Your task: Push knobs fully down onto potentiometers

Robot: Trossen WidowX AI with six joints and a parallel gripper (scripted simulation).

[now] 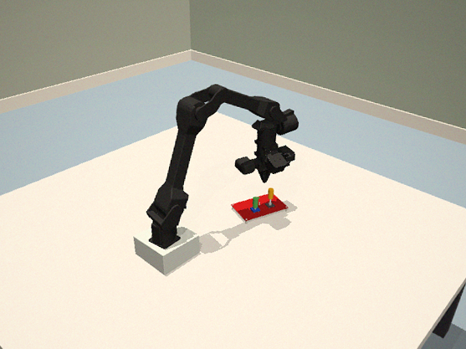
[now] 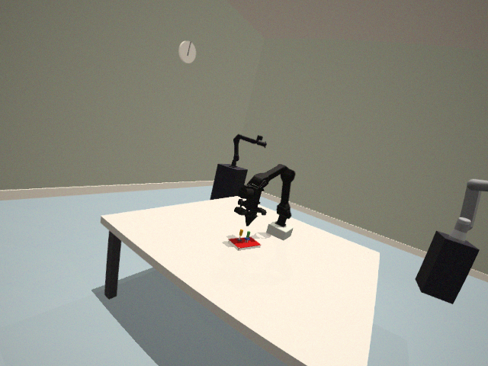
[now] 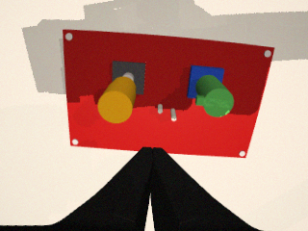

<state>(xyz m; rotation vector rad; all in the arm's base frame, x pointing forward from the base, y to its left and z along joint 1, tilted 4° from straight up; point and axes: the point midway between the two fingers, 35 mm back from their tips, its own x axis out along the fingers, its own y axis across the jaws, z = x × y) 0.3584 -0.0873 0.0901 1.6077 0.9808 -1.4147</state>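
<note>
My gripper tip is 1 cm short of the orange knob, 2 cm to the left of it and 4 cm above it. Round my gripper tip: green knob: 4 cm behind, 6 cm below.
</note>
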